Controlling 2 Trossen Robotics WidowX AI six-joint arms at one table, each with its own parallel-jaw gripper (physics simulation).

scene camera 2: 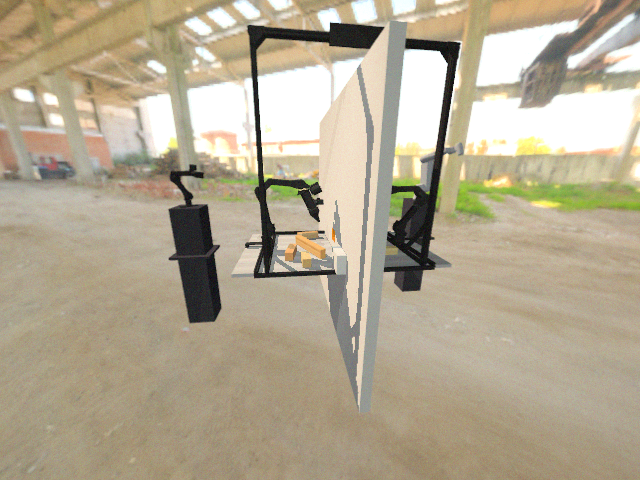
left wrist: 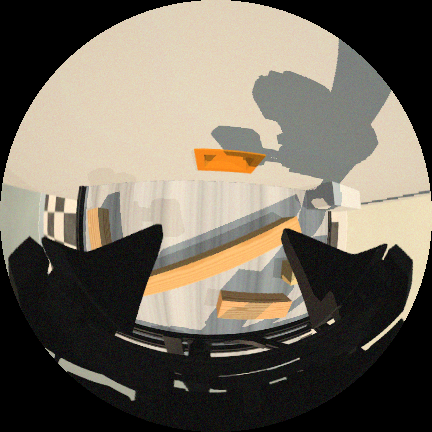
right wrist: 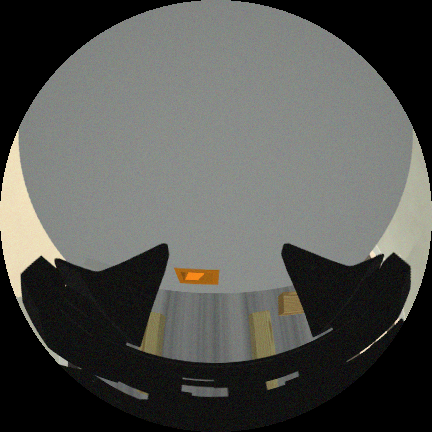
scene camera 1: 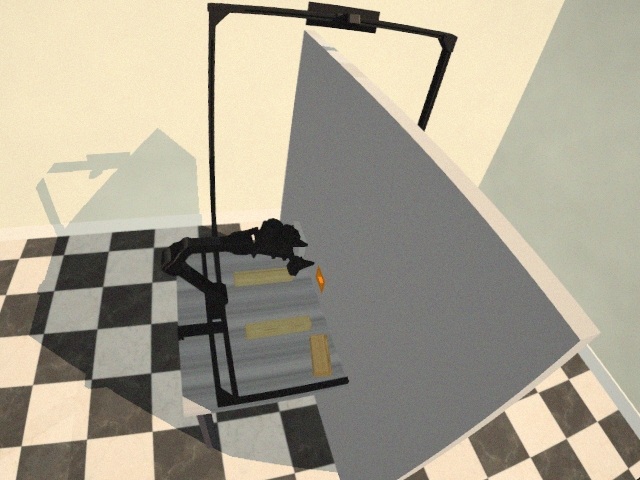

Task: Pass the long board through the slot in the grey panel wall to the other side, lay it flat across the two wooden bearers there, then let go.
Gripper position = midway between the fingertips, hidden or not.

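Note:
The left wrist view shows my left gripper (left wrist: 224, 232), open and holding nothing, together with an orange-rimmed slot (left wrist: 206, 158). Scene camera 1 shows my right gripper (scene camera 1: 310, 254), likewise open and empty. The right wrist view also shows my right gripper (right wrist: 227, 250).

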